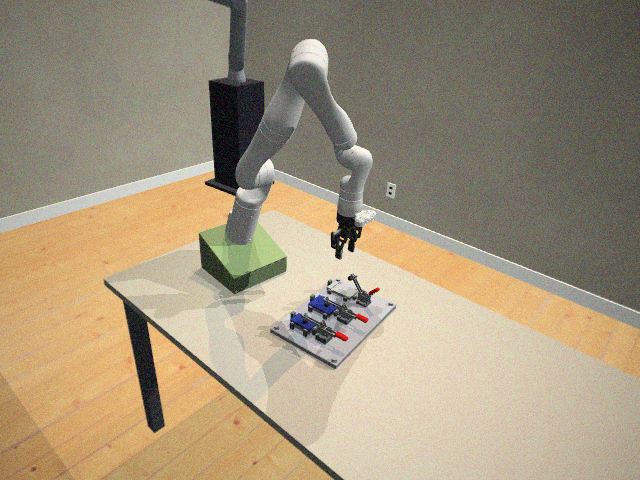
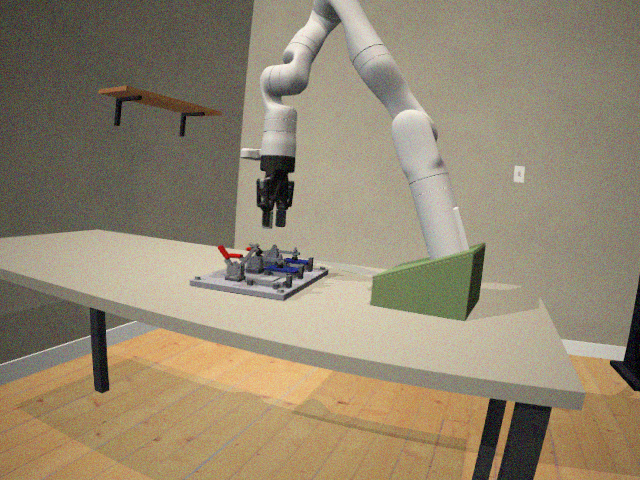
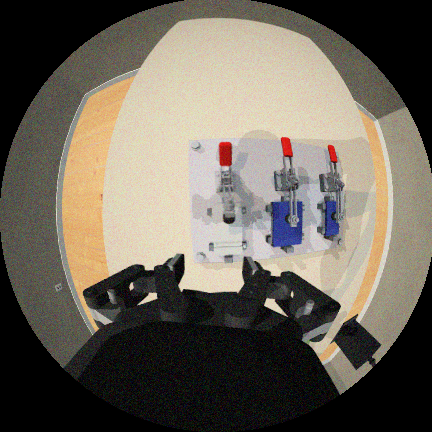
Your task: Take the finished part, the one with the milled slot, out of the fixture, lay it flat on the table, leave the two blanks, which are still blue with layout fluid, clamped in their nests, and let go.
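Places are measured from the arm's base along level axes (x ahead, y left, z up), in centimetres.
Where they show: gripper, fingertip midpoint: [image 1: 344, 254] [image 2: 273, 227] [image 3: 213, 264]; arm's base, origin of the base link: [image 1: 240, 235] [image 2: 449, 254].
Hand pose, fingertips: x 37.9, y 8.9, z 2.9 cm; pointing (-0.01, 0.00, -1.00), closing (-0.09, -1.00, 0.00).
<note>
Each offset is from my fingertips to the top centre of the thing. "*": to the spot under its first point. Level surfaces: height alone.
The finished part {dy -2.0, dx +1.5, dz -11.6 cm} [image 1: 341, 290] [image 2: 268, 279] [image 3: 225, 235] is pale and lies in the end nest of the fixture plate [image 1: 361, 335] [image 2: 217, 284] [image 3: 200, 175]. Its slot is hard to make out. The toggle clamp {* dy -2.6, dx +5.5, dz -5.7 cm} [image 1: 353, 279] [image 3: 228, 218] at this nest stands with its arm raised off the part. Two blue blanks, one in the middle nest {* dy -13.8, dx +2.1, dz -11.1 cm} [image 1: 323, 305] [image 3: 281, 225] and one in the far nest [image 1: 302, 321] [image 3: 328, 227], lie under lowered clamp arms. My gripper [image 1: 345, 252] [image 2: 273, 225] [image 3: 213, 264] is open and empty, pointing down, above the fixture's finished-part end.
Red clamp handles {dy -2.2, dx +12.0, dz -5.6 cm} [image 1: 361, 317] [image 2: 223, 252] [image 3: 225, 154] stick out on the side away from the green base block [image 1: 258, 253] [image 2: 423, 289]. Locating pins stand around the nests. The table {dz -14.7 cm} [image 1: 465, 387] [image 2: 320, 330] [image 3: 225, 75] extends around the fixture. A shelf [image 2: 160, 100] hangs on the wall.
</note>
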